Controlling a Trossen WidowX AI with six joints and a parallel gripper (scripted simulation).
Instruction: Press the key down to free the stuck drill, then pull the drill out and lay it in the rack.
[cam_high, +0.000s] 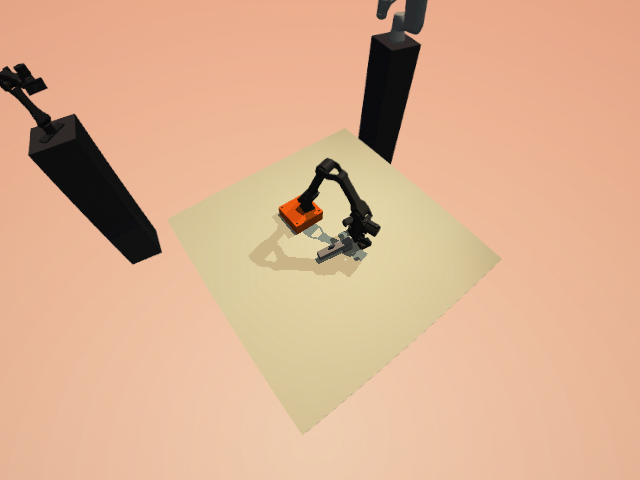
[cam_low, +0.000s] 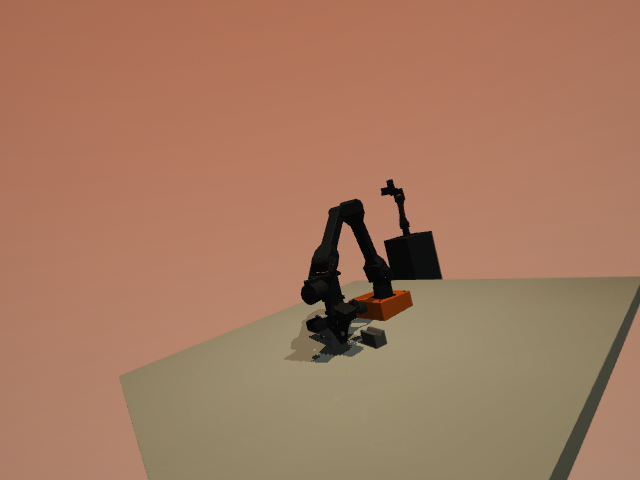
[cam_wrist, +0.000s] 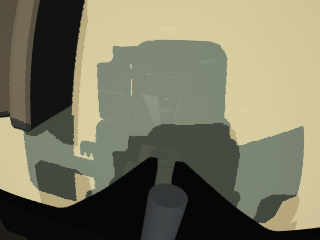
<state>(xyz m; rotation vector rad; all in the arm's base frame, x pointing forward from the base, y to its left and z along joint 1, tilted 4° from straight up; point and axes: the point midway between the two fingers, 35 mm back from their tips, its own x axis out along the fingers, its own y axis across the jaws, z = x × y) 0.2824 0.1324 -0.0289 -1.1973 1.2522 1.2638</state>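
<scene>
My gripper tip is now 50 mm to the left of the drill and 30 mm below it. The rest, counted from my gripper tip: light grey holder block (110 mm to the right, 20 mm above); then rack (80 mm behind, 50 mm to the left); then dark key (140 mm to the right, 30 mm above).
</scene>
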